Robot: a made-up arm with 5 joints.
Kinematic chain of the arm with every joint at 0, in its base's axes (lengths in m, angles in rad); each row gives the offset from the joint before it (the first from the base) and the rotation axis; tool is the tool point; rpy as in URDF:
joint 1: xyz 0.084 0 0.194 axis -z
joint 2: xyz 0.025 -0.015 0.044 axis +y
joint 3: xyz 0.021 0 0.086 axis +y
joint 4: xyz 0.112 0 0.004 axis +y
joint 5: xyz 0.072 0.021 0 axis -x
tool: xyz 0 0 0 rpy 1.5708 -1.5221 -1.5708
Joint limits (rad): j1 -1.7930..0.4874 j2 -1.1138..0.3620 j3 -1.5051..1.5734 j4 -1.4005..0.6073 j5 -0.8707..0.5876
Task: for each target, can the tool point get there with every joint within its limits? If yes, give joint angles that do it. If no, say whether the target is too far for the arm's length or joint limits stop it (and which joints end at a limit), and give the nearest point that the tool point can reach.
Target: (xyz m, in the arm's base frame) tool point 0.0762 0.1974 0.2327
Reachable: yes | joints -1.5799 -0.0229 0.7901 -0.5307 0.2570
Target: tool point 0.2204 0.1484 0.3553
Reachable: yes | joints -0.7976 -0.0894 0.2971 -0.9550 -0.5859
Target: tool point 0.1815 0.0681 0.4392
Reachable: yes | joints -0.5595 -0.7226 0.1272 -0.3099 -0.5702
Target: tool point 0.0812 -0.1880 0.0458
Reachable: no: joint limits stop it (at a limit: joint 1, joint 2) | nearest point 0.1596 -0.0333 0.1271 | short by 0.192 m
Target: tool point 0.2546 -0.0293 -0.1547
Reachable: no: too far | nearest point 0.1954 -0.0191 0.1308 | short by 0.292 m
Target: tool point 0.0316 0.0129 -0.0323
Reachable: no: joint limits stop it (at a limit: joint 1, joint 2) | nearest point 0.0676 0.0456 0.1289 | short by 0.168 m
